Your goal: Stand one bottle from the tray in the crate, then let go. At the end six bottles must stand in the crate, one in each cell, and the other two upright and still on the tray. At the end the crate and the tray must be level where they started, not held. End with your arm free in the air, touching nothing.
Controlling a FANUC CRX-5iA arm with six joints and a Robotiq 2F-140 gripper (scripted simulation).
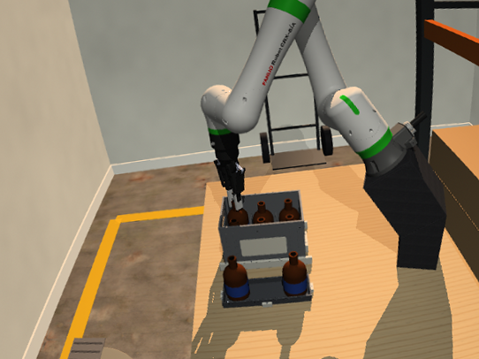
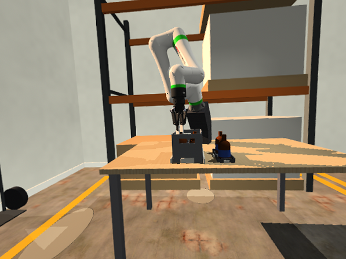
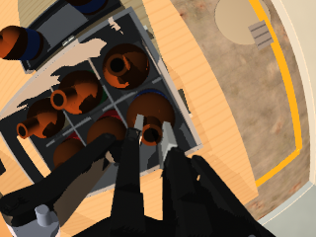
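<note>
Now: the glass bottle 90 mm below my hand. Round my hand: tray 30 mm behind, 280 mm to the left, 180 mm below; then grey crate 80 mm behind, 60 mm to the left, 110 mm below.
</note>
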